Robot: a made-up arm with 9 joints. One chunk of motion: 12 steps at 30 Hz.
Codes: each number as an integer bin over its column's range. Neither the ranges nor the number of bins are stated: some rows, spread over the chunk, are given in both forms.
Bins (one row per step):
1: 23 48 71 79 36 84
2: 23 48 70 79 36 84
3: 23 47 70 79 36 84
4: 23 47 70 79 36 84
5: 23 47 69 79 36 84
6: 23 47 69 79 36 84
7: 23 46 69 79 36 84
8: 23 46 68 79 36 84
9: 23 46 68 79 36 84
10: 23 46 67 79 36 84
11: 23 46 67 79 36 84
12: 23 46 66 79 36 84
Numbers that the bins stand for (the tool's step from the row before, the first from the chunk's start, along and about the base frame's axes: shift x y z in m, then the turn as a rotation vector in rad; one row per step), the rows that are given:
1: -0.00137 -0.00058 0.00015 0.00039 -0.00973 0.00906
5: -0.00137 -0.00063 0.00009 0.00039 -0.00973 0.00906
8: -0.00137 -0.00068 0.00006 0.00039 -0.00973 0.00906
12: -0.00137 -0.00068 0.00000 0.00039 -0.00973 0.00906
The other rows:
2: -0.00137 -0.00058 0.00012 0.00039 -0.00973 0.00906
3: -0.00137 -0.00063 0.00012 0.00039 -0.00973 0.00906
4: -0.00137 -0.00063 0.00012 0.00039 -0.00973 0.00906
6: -0.00137 -0.00063 0.00009 0.00039 -0.00973 0.00906
7: -0.00137 -0.00068 0.00009 0.00039 -0.00973 0.00906
9: -0.00137 -0.00068 0.00006 0.00039 -0.00973 0.00906
10: -0.00137 -0.00068 0.00003 0.00039 -0.00973 0.00906
11: -0.00137 -0.00068 0.00003 0.00039 -0.00973 0.00906

